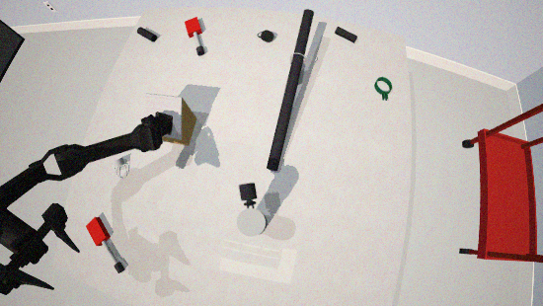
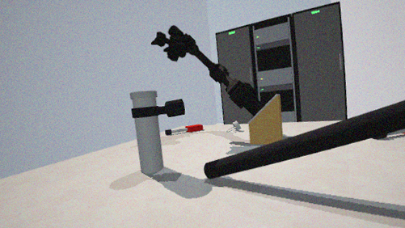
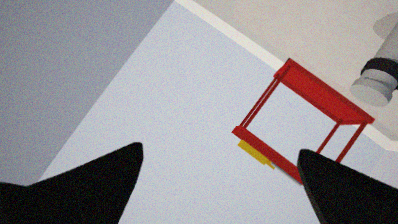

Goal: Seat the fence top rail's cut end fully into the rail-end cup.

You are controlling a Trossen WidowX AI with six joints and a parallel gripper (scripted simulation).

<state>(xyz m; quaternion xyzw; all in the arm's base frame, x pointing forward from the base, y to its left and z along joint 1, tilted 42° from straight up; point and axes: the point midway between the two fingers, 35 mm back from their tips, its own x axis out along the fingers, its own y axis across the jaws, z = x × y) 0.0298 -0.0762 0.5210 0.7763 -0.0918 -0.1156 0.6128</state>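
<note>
Now: the rail-end cup 280 mm below my gripper tip, 270 mm to the left of it and 250 mm ahead of it.
</note>
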